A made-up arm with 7 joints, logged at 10 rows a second.
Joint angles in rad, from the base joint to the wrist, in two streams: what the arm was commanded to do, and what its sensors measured. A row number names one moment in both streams.
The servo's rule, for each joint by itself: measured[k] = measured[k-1] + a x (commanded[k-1-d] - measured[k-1]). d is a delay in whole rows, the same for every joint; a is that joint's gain. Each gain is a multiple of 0.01, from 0.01 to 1. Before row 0 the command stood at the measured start. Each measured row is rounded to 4 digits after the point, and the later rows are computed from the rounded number. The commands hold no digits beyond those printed.
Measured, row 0: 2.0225, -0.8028, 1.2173, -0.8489, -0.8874, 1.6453, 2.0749
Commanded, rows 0 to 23: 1.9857, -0.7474, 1.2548, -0.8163, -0.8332, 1.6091, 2.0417; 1.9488, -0.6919, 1.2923, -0.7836, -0.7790, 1.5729, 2.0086; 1.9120, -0.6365, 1.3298, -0.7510, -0.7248, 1.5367, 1.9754; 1.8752, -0.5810, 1.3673, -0.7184, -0.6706, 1.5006, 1.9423; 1.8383, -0.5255, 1.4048, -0.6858, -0.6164, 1.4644, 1.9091; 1.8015, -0.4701, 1.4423, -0.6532, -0.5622, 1.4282, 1.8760; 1.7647, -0.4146, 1.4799, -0.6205, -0.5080, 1.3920, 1.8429; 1.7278, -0.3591, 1.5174, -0.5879, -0.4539, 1.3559, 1.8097; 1.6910, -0.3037, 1.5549, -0.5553, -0.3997, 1.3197, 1.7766; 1.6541, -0.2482, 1.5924, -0.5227, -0.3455, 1.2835, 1.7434; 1.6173, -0.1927, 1.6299, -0.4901, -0.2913, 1.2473, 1.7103; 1.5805, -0.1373, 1.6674, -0.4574, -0.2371, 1.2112, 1.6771; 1.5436, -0.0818, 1.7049, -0.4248, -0.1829, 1.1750, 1.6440; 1.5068, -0.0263, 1.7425, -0.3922, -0.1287, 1.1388, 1.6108; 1.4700, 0.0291, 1.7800, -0.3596, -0.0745, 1.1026, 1.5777; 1.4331, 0.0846, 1.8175, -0.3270, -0.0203, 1.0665, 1.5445; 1.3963, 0.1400, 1.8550, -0.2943, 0.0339, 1.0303, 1.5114; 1.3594, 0.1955, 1.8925, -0.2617, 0.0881, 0.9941, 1.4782; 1.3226, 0.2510, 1.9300, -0.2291, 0.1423, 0.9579, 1.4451; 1.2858, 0.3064, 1.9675, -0.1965, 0.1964, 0.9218, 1.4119; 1.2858, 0.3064, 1.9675, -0.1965, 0.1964, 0.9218, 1.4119; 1.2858, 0.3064, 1.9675, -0.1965, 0.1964, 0.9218, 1.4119; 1.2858, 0.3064, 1.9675, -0.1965, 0.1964, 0.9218, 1.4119; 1.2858, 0.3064, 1.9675, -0.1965, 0.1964, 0.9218, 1.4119
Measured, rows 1 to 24: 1.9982, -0.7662, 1.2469, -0.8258, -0.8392, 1.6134, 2.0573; 1.9656, -0.7172, 1.2828, -0.7958, -0.7856, 1.5778, 2.0315; 1.9302, -0.6639, 1.3199, -0.7640, -0.7315, 1.5416, 2.0018; 1.8939, -0.6092, 1.3573, -0.7316, -0.6773, 1.5055, 1.9703; 1.8572, -0.5540, 1.3948, -0.6991, -0.6231, 1.4693, 1.9379; 1.8204, -0.4986, 1.4323, -0.6665, -0.5689, 1.4331, 1.9051; 1.7836, -0.4432, 1.4699, -0.6338, -0.5147, 1.3969, 1.8721; 1.7468, -0.3877, 1.5074, -0.6012, -0.4606, 1.3608, 1.8390; 1.7100, -0.3323, 1.5449, -0.5686, -0.4064, 1.3246, 1.8059; 1.6731, -0.2768, 1.5824, -0.5360, -0.3522, 1.2884, 1.7728; 1.6363, -0.2213, 1.6199, -0.5034, -0.2980, 1.2522, 1.7397; 1.5995, -0.1659, 1.6574, -0.4707, -0.2438, 1.2161, 1.7065; 1.5626, -0.1104, 1.6949, -0.4381, -0.1896, 1.1799, 1.6734; 1.5258, -0.0549, 1.7325, -0.4055, -0.1354, 1.1437, 1.6402; 1.4890, 0.0005, 1.7700, -0.3729, -0.0812, 1.1075, 1.6071; 1.4521, 0.0560, 1.8075, -0.3403, -0.0270, 1.0714, 1.5739; 1.4153, 0.1114, 1.8450, -0.3076, 0.0272, 1.0352, 1.5408; 1.3784, 0.1669, 1.8825, -0.2750, 0.0814, 0.9990, 1.5076; 1.3416, 0.2224, 1.9200, -0.2424, 0.1356, 0.9628, 1.4745; 1.3048, 0.2778, 1.9575, -0.2098, 0.1897, 0.9267, 1.4413; 1.2923, 0.2967, 1.9654, -0.2004, 0.1957, 0.9224, 1.4257; 1.2880, 0.3031, 1.9671, -0.1976, 0.1963, 0.9219, 1.4184; 1.2865, 0.3053, 1.9674, -0.1968, 0.1964, 0.9218, 1.4150; 1.2860, 0.3060, 1.9675, -0.1966, 0.1964, 0.9218, 1.4134
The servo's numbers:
d 0
a 0.66 0.66 0.79 0.71 0.89 0.88 0.53

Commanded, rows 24 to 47: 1.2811, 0.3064, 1.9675, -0.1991, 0.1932, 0.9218, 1.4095; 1.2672, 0.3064, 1.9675, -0.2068, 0.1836, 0.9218, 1.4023; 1.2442, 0.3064, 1.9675, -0.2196, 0.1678, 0.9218, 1.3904; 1.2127, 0.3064, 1.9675, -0.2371, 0.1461, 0.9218, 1.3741; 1.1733, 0.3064, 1.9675, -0.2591, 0.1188, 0.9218, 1.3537; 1.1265, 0.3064, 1.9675, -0.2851, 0.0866, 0.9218, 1.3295; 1.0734, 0.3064, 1.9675, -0.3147, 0.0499, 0.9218, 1.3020; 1.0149, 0.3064, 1.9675, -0.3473, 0.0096, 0.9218, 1.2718; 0.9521, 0.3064, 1.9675, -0.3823, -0.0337, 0.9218, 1.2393; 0.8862, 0.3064, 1.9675, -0.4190, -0.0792, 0.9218, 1.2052; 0.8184, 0.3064, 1.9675, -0.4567, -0.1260, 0.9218, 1.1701; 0.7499, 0.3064, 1.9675, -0.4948, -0.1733, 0.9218, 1.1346; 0.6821, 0.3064, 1.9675, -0.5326, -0.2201, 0.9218, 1.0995; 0.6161, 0.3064, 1.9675, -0.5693, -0.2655, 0.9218, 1.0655; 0.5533, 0.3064, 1.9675, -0.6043, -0.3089, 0.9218, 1.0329; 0.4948, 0.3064, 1.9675, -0.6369, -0.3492, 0.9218, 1.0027; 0.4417, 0.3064, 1.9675, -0.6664, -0.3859, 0.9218, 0.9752; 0.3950, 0.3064, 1.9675, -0.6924, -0.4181, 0.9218, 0.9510; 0.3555, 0.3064, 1.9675, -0.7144, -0.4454, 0.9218, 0.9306; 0.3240, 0.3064, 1.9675, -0.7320, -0.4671, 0.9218, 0.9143; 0.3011, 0.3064, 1.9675, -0.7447, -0.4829, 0.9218, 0.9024; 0.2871, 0.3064, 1.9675, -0.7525, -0.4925, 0.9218, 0.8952; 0.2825, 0.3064, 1.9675, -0.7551, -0.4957, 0.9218, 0.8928; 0.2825, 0.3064, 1.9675, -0.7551, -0.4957, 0.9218, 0.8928
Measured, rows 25 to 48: 1.2828, 0.3063, 1.9675, -0.1984, 0.1936, 0.9218, 1.4113; 1.2725, 0.3064, 1.9675, -0.2044, 0.1847, 0.9218, 1.4065; 1.2538, 0.3064, 1.9675, -0.2152, 0.1697, 0.9218, 1.3980; 1.2267, 0.3064, 1.9675, -0.2307, 0.1487, 0.9218, 1.3853; 1.1915, 0.3064, 1.9675, -0.2509, 0.1221, 0.9218, 1.3686; 1.1486, 0.3064, 1.9675, -0.2752, 0.0905, 0.9218, 1.3479; 1.0990, 0.3064, 1.9675, -0.3032, 0.0544, 0.9218, 1.3236; 1.0435, 0.3064, 1.9675, -0.3345, 0.0145, 0.9218, 1.2961; 0.9832, 0.3064, 1.9675, -0.3684, -0.0284, 0.9218, 1.2660; 0.9192, 0.3064, 1.9675, -0.4043, -0.0736, 0.9218, 1.2338; 0.8527, 0.3064, 1.9675, -0.4415, -0.1202, 0.9218, 1.2000; 0.7849, 0.3064, 1.9675, -0.4793, -0.1675, 0.9218, 1.1653; 0.7171, 0.3064, 1.9675, -0.5171, -0.2143, 0.9218, 1.1304; 0.6504, 0.3064, 1.9675, -0.5542, -0.2599, 0.9218, 1.0960; 0.5863, 0.3064, 1.9675, -0.5898, -0.3035, 0.9218, 1.0626; 0.5259, 0.3064, 1.9675, -0.6232, -0.3442, 0.9218, 1.0309; 0.4703, 0.3064, 1.9675, -0.6539, -0.3813, 0.9218, 1.0014; 0.4206, 0.3064, 1.9675, -0.6812, -0.4141, 0.9218, 0.9747; 0.3776, 0.3064, 1.9675, -0.7048, -0.4420, 0.9218, 0.9513; 0.3422, 0.3064, 1.9675, -0.7241, -0.4643, 0.9218, 0.9317; 0.3151, 0.3064, 1.9675, -0.7387, -0.4809, 0.9218, 0.9162; 0.2966, 0.3064, 1.9675, -0.7485, -0.4912, 0.9218, 0.9051; 0.2873, 0.3064, 1.9675, -0.7532, -0.4952, 0.9218, 0.8986; 0.2841, 0.3064, 1.9675, -0.7545, -0.4956, 0.9218, 0.8955
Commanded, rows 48 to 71: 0.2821, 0.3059, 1.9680, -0.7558, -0.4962, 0.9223, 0.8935; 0.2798, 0.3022, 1.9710, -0.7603, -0.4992, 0.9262, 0.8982; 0.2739, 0.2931, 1.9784, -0.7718, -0.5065, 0.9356, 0.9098; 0.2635, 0.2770, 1.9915, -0.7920, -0.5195, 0.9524, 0.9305; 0.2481, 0.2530, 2.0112, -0.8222, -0.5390, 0.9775, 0.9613; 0.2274, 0.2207, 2.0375, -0.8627, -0.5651, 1.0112, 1.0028; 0.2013, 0.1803, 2.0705, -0.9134, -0.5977, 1.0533, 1.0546; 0.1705, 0.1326, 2.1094, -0.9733, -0.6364, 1.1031, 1.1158; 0.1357, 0.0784, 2.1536, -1.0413, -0.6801, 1.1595, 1.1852; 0.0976, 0.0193, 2.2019, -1.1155, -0.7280, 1.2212, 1.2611; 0.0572, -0.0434, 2.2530, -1.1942, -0.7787, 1.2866, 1.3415; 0.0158, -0.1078, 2.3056, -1.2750, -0.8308, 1.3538, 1.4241; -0.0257, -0.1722, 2.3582, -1.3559, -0.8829, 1.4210, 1.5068; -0.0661, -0.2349, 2.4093, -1.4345, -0.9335, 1.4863, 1.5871; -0.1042, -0.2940, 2.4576, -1.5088, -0.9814, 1.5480, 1.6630; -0.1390, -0.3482, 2.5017, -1.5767, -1.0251, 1.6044, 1.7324; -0.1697, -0.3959, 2.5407, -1.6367, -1.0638, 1.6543, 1.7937; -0.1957, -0.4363, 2.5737, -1.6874, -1.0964, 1.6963, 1.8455; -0.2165, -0.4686, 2.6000, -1.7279, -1.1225, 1.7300, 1.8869; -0.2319, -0.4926, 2.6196, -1.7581, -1.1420, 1.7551, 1.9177; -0.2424, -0.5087, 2.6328, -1.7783, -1.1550, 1.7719, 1.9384; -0.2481, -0.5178, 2.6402, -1.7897, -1.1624, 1.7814, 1.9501; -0.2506, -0.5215, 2.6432, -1.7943, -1.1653, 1.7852, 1.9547; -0.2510, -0.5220, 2.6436, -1.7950, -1.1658, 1.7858, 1.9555
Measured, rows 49 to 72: 0.2828, 0.3061, 1.9679, -0.7554, -0.4961, 0.9222, 0.8944; 0.2808, 0.3035, 1.9703, -0.7589, -0.4989, 0.9257, 0.8964; 0.2762, 0.2966, 1.9767, -0.7681, -0.5057, 0.9344, 0.9035; 0.2678, 0.2837, 1.9884, -0.7851, -0.5180, 0.9502, 0.9178; 0.2548, 0.2634, 2.0064, -0.8114, -0.5367, 0.9742, 0.9409; 0.2367, 0.2352, 2.0310, -0.8478, -0.5620, 1.0068, 0.9737; 0.2133, 0.1990, 2.0622, -0.8944, -0.5938, 1.0477, 1.0166; 0.1851, 0.1552, 2.0995, -0.9504, -0.6317, 1.0965, 1.0692; 0.1525, 0.1045, 2.1422, -1.0149, -0.6748, 1.1519, 1.1307; 0.1163, 0.0483, 2.1894, -1.0863, -0.7221, 1.2129, 1.1998; 0.0773, -0.0122, 2.2396, -1.1629, -0.7725, 1.2778, 1.2749; 0.0367, -0.0753, 2.2917, -1.2425, -0.8244, 1.3447, 1.3540; -0.0045, -0.1393, 2.3442, -1.3230, -0.8765, 1.4118, 1.4350; -0.0452, -0.2024, 2.3956, -1.4022, -0.9272, 1.4774, 1.5156; -0.0841, -0.2629, 2.4446, -1.4779, -0.9754, 1.5395, 1.5937; -0.1203, -0.3192, 2.4897, -1.5480, -1.0196, 1.5966, 1.6672; -0.1529, -0.3698, 2.5300, -1.6110, -1.0589, 1.6474, 1.7342; -0.1811, -0.4137, 2.5645, -1.6652, -1.0923, 1.6904, 1.7932; -0.2045, -0.4499, 2.5925, -1.7097, -1.1192, 1.7252, 1.8429; -0.2226, -0.4781, 2.6139, -1.7441, -1.1395, 1.7515, 1.8825; -0.2357, -0.4983, 2.6288, -1.7684, -1.1533, 1.7695, 1.9121; -0.2439, -0.5112, 2.6378, -1.7835, -1.1614, 1.7800, 1.9322; -0.2483, -0.5180, 2.6421, -1.7912, -1.1649, 1.7846, 1.9441; -0.2501, -0.5206, 2.6433, -1.7939, -1.1657, 1.7857, 1.9501
